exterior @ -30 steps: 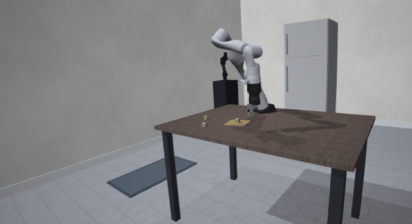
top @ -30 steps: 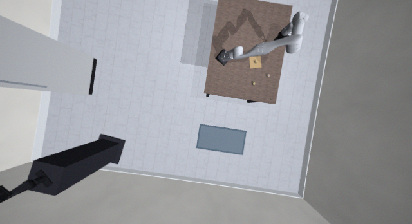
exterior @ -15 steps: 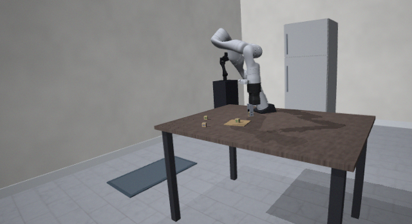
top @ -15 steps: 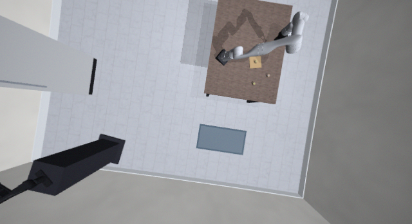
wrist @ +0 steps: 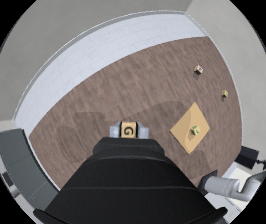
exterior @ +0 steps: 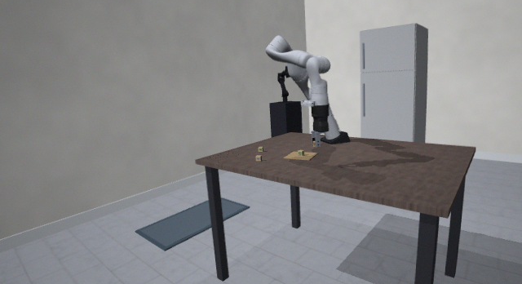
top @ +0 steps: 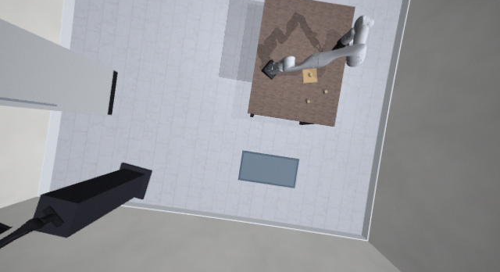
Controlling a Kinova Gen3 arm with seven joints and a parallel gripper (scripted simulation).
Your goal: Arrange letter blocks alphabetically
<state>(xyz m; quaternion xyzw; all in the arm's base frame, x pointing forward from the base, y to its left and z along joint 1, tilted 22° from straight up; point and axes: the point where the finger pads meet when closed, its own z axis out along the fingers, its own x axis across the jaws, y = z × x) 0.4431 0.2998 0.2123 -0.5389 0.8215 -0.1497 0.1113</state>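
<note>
Now: hand 120 mm past the mat, 200 mm to the left of it and 120 mm above it. From my hand the other things lie so: tan block: 70 mm ahead, 310 mm to the right, 110 mm below.
</note>
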